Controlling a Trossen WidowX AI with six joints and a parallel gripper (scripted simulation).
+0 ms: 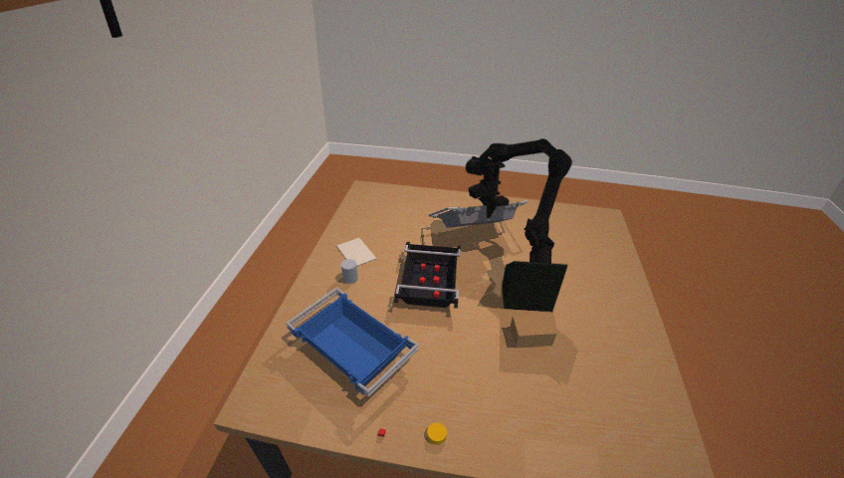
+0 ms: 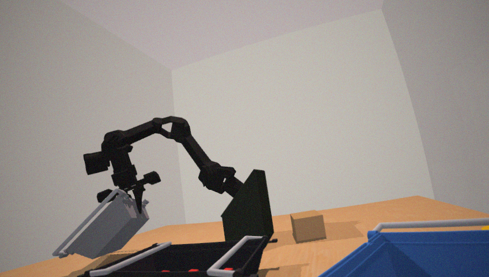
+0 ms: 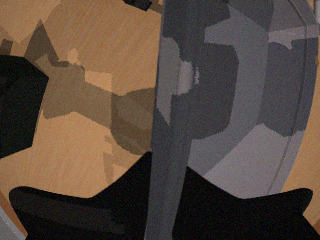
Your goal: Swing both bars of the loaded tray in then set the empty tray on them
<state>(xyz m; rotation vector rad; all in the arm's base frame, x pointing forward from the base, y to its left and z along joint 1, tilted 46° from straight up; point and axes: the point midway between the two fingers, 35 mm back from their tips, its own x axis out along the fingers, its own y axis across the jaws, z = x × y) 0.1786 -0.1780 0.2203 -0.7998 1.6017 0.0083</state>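
The grey tray lies 4 cm ahead of my gripper tip, 7 cm to the right of it and 1 cm below it. From my gripper tip the other things lie so: grey cylinder 48 cm ahead, 29 cm to the left, 9 cm below; cardboard box 16 cm behind, 46 cm to the left, 10 cm below; paper sheet 50 cm ahead, 14 cm to the left, 12 cm below.
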